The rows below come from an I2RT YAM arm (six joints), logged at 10 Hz.
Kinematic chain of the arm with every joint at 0, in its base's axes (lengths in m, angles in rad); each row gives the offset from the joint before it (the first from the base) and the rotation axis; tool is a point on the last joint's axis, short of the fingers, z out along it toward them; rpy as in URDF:
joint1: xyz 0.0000 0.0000 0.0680 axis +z
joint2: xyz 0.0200 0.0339 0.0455 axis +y
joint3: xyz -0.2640 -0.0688 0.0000 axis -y
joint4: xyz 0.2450 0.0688 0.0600 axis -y
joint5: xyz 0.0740 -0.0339 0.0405 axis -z
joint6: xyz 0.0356 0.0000 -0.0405 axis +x
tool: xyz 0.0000 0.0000 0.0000 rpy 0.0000 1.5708 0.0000
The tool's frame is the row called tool.
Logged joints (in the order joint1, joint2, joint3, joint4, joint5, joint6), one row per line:
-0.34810, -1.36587, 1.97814, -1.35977, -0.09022, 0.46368
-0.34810, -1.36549, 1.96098, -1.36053, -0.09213, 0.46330
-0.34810, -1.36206, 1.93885, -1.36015, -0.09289, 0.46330
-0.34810, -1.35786, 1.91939, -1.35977, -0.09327, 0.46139
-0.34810, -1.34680, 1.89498, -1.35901, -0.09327, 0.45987
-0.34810, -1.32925, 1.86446, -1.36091, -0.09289, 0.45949
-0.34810, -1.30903, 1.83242, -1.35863, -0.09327, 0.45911
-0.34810, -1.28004, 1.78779, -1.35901, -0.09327, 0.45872
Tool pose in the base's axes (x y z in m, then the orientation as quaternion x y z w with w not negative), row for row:
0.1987, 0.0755, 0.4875, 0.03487, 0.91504, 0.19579, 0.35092
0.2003, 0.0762, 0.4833, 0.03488, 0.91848, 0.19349, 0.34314
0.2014, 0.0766, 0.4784, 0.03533, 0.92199, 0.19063, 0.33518
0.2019, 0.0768, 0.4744, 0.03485, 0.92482, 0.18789, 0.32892
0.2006, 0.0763, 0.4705, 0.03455, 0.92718, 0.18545, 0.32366
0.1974, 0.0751, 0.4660, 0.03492, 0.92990, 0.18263, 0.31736
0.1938, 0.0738, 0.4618, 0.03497, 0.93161, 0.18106, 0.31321
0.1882, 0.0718, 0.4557, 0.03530, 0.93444, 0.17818, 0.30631
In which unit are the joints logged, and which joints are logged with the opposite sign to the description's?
The joints are logged in radians. Opposite sign: joint1, joint2.
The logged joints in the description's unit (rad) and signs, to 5 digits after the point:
0.34810, 1.36587, 1.97814, -1.35977, -0.09022, 0.46368
0.34810, 1.36549, 1.96098, -1.36053, -0.09213, 0.46330
0.34810, 1.36206, 1.93885, -1.36015, -0.09289, 0.46330
0.34810, 1.35786, 1.91939, -1.35977, -0.09327, 0.46139
0.34810, 1.34680, 1.89498, -1.35901, -0.09327, 0.45987
0.34810, 1.32925, 1.86446, -1.36091, -0.09289, 0.45949
0.34810, 1.30903, 1.83242, -1.35863, -0.09327, 0.45911
0.34810, 1.28004, 1.78779, -1.35901, -0.09327, 0.45872

